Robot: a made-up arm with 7 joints. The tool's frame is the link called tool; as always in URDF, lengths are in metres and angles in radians.
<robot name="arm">
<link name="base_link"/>
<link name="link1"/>
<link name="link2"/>
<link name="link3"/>
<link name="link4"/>
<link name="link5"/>
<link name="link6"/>
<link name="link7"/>
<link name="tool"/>
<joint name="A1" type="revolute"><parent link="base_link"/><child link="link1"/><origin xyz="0 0.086 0"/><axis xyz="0 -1 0"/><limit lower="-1.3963" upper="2" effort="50" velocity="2.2"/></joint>
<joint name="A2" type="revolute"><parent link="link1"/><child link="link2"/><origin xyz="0 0.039 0"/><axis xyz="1 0 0"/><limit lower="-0.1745" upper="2" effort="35" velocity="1.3"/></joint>
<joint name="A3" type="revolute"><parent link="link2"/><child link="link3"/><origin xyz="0 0 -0.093"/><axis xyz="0 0 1"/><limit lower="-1.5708" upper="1.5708" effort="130" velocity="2.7"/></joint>
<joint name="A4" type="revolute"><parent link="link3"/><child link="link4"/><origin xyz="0 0 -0.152"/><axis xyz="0 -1 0"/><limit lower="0" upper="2.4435" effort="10" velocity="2.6"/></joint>
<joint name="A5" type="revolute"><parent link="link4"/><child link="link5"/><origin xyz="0 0 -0.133"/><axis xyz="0 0 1"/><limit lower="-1.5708" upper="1.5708" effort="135" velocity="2.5"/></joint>
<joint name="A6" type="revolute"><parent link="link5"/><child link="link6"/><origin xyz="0 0 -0.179"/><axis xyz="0 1 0"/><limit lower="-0.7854" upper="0.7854" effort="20" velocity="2.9"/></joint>
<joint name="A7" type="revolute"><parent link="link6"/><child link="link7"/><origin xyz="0 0 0"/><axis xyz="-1 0 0"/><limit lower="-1.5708" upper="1.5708" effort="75" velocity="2.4"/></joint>
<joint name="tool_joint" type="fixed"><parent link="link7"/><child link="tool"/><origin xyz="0 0 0"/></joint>
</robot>
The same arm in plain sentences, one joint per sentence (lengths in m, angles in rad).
The arm has seven revolute joints in a row. What follows holds with every joint at zero, and every direction is one of the base frame's.
Joint 1 is mounted 0.086 m along +y from the base frame's origin and rotates about -y, from -1.3963 to 2 rad.
Joint 2 is mounted 0.039 m along +y from joint 1 and rotates about +x, from -0.1745 to 2 rad.
Joint 3 is mounted 0.093 m along -z from joint 2 and rotates about +z, from -1.5708 to 1.5708 rad.
Joint 4 is mounted 0.152 m along -z from joint 3 and rotates about -y, from 0 to 2.4435 rad.
Joint 5 is mounted 0.133 m along -z from joint 4 and rotates about +z, from -1.5708 to 1.5708 rad.
Joint 6 is mounted 0.179 m along -z from joint 5 and rotates about +y, from -0.7854 to 0.7854 rad.
Joint 7 is mounted at the same point as joint 6 and rotates about -x, from -1.5708 to 1.5708 rad.
The tool frame, which is the frame that the pose is given for, is mounted at the same point as joint 7; its axes are parallel to the base frame's.

